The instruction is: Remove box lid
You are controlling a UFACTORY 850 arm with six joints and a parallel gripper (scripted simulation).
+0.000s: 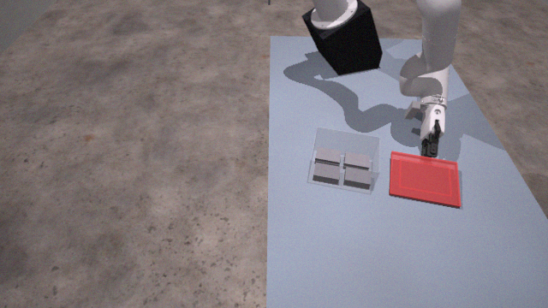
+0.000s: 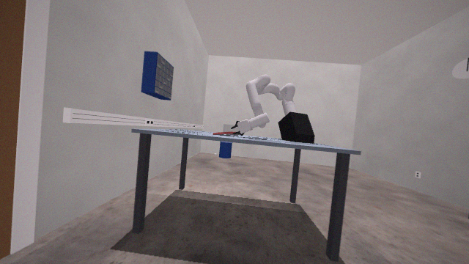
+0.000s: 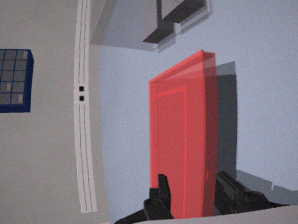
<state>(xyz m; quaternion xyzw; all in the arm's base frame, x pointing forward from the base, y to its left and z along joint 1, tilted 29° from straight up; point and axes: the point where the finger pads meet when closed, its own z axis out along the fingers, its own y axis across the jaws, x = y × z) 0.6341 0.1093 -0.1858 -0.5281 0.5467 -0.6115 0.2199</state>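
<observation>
Right now the red translucent lid is 70 mm ahead of my hand, 40 mm to the right of it and 30 mm below it. Also, from my hand: grey box: 290 mm to the right.
</observation>
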